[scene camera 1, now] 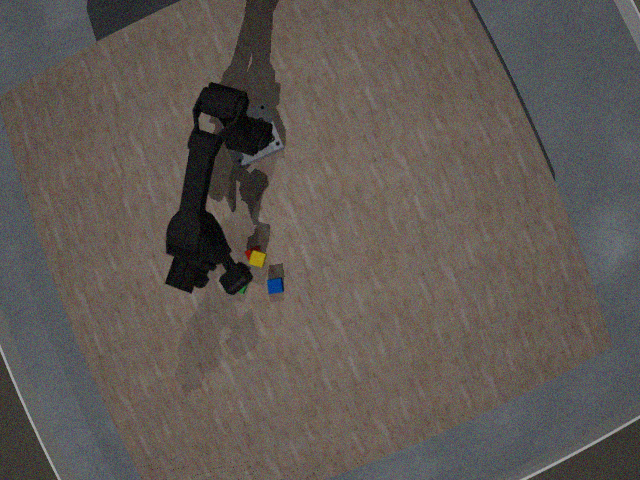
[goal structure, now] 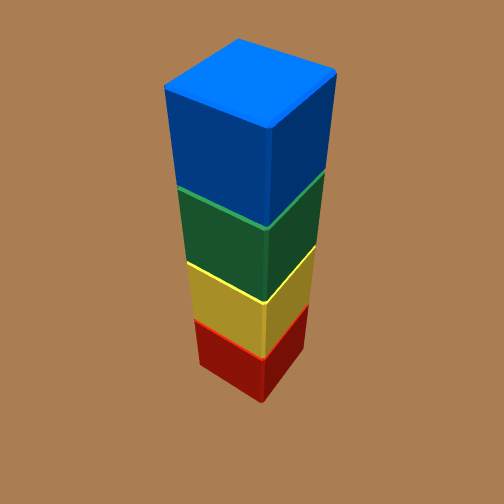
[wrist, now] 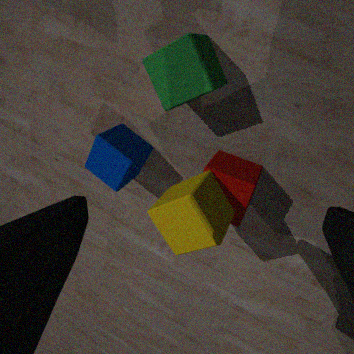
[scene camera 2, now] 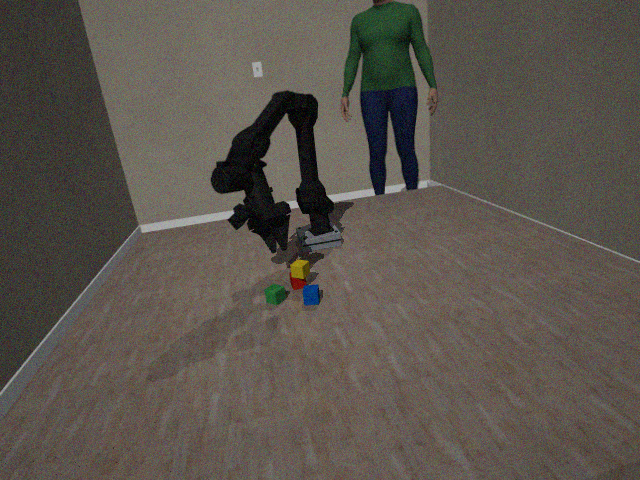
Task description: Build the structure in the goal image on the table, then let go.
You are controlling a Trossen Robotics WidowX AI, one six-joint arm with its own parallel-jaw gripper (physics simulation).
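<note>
A yellow cube (scene camera 1: 257,258) (scene camera 2: 299,269) (wrist: 185,225) rests on top of a red cube (scene camera 1: 248,253) (scene camera 2: 298,282) (wrist: 237,168), set off to one side and turned, so part of the red top shows. A blue cube (scene camera 1: 275,285) (scene camera 2: 311,295) (wrist: 112,160) sits apart on the wood surface. A green cube (scene camera 1: 242,289) (scene camera 2: 275,294) (wrist: 182,75) also sits apart; the arm partly covers it in scene camera 1. My gripper (scene camera 2: 279,250) (wrist: 208,213) is open and empty, above and behind the stack in scene camera 2. Its fingertips are hard to make out in scene camera 1.
The arm's grey base plate (scene camera 1: 262,152) (scene camera 2: 323,241) is behind the cubes. A standing person (scene camera 2: 387,51) in a green top is at the back wall. Dark arm shadows cross the wood surface (scene camera 1: 413,258) (scene camera 2: 413,361).
</note>
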